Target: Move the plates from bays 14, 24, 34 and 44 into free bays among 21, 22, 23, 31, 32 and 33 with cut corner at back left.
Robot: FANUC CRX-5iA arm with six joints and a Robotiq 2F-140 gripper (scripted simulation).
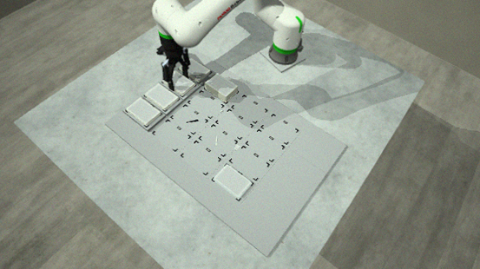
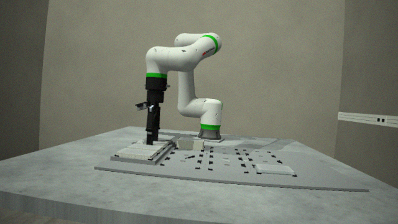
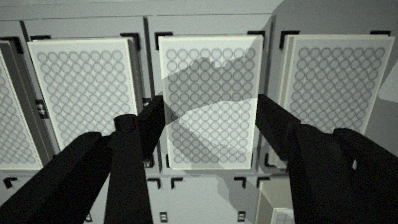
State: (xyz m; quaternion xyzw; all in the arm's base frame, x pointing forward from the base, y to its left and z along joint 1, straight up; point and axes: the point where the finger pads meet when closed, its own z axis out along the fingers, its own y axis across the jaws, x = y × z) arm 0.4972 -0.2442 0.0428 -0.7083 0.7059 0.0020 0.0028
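Right now the sealed deep-well block is 16 cm to the left of my hand, 11 cm behind it and 2 cm below it. The rest, counted from my hand: plate (49 cm to the left, 21 cm ahead, 4 cm below); white tip (33 cm to the left, 11 cm ahead, 4 cm below); thin black stick (18 cm to the left, 11 cm ahead, 4 cm below).
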